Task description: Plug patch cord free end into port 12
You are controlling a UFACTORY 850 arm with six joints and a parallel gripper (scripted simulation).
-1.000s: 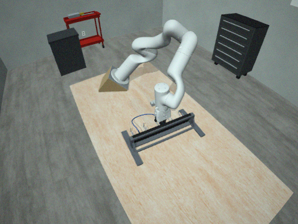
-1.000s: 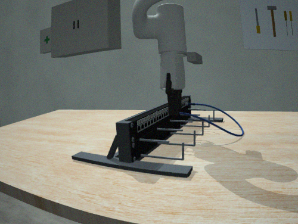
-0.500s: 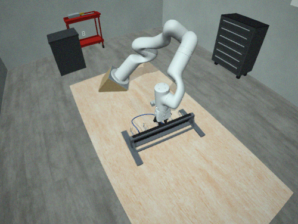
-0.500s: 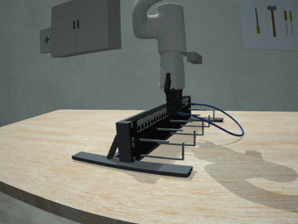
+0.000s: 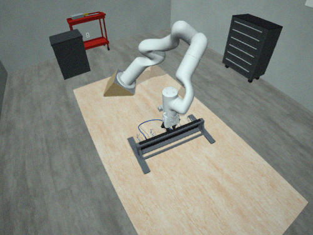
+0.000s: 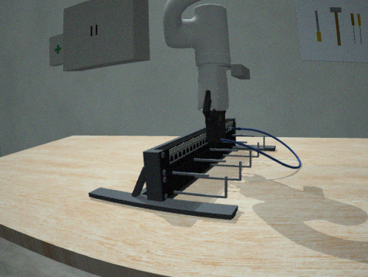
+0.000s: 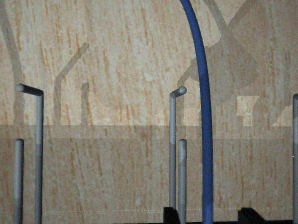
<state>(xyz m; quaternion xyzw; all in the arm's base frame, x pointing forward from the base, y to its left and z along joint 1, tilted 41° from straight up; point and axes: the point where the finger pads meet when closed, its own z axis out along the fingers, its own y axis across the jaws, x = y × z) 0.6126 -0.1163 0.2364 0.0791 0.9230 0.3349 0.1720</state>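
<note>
Right now the plug is 2 cm ahead of my hand and 1 cm below it.
</note>
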